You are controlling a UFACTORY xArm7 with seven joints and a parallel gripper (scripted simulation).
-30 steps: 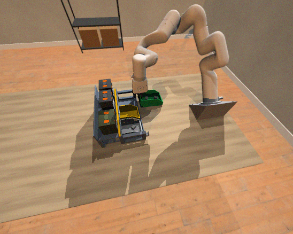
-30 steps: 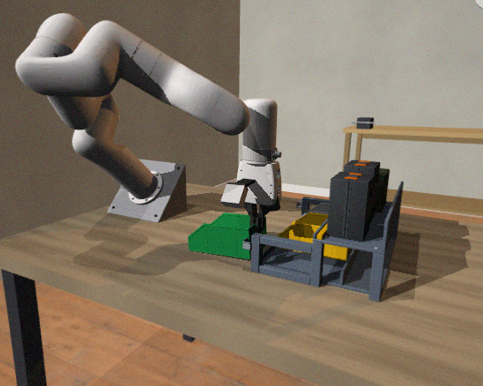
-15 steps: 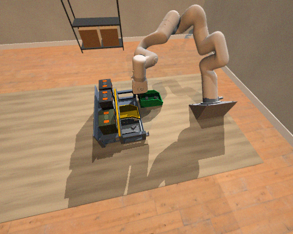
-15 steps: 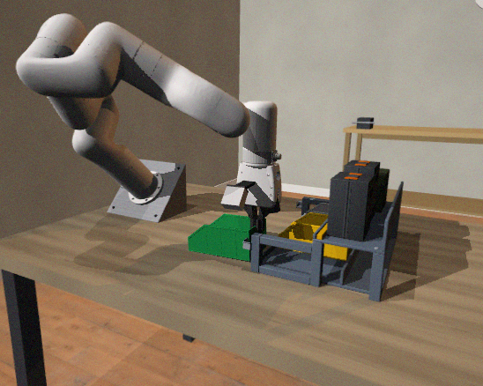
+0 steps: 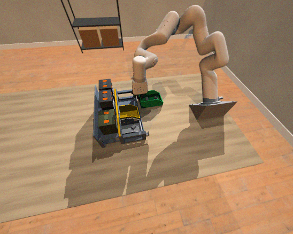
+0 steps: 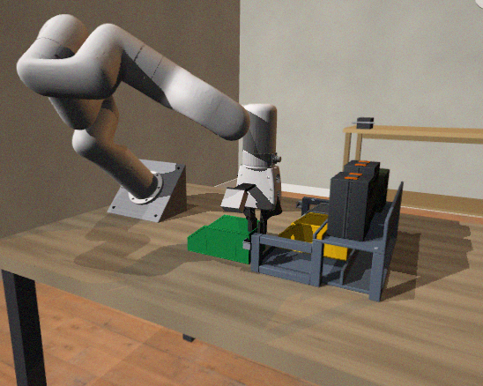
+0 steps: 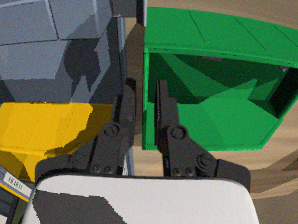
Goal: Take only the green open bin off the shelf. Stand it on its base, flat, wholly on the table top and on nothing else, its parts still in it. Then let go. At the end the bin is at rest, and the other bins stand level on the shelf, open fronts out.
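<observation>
Now: the green open bin 8 cm behind my hand and 4 cm below it. The rest, counted from my hand: yellow bin (12 cm ahead, 11 cm to the left, 3 cm below); then grey bin (22 cm to the left, 13 cm ahead, 3 cm below).
</observation>
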